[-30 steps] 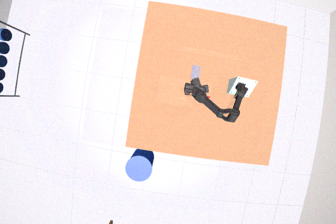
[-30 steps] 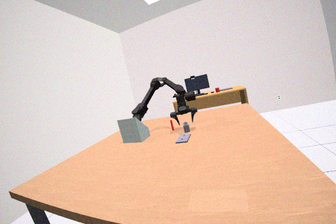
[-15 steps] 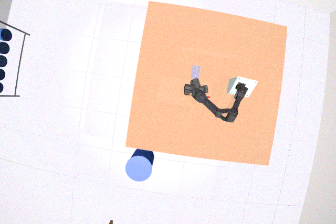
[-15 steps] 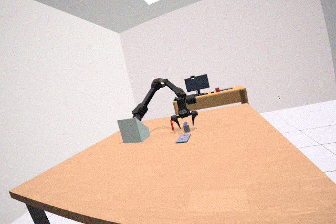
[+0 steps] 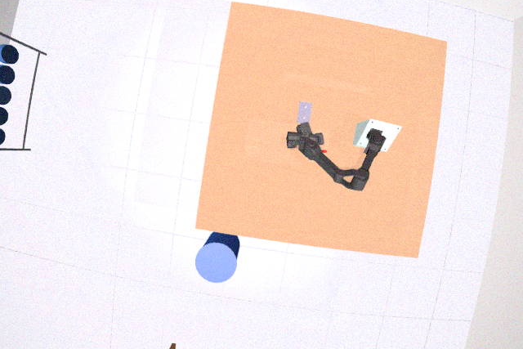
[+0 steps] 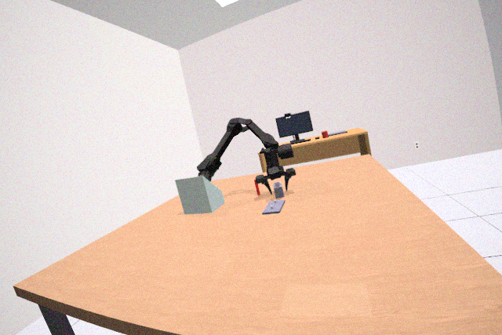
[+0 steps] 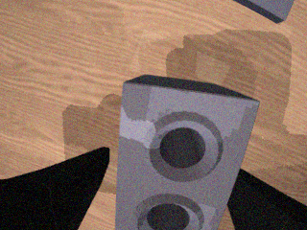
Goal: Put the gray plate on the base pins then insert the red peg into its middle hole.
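Now: the red peg 12 cm behind my gripper tip, 3 cm to the left of it and 3 cm above it. From my gripper tip the other things lie so: gray plate 3 cm above.
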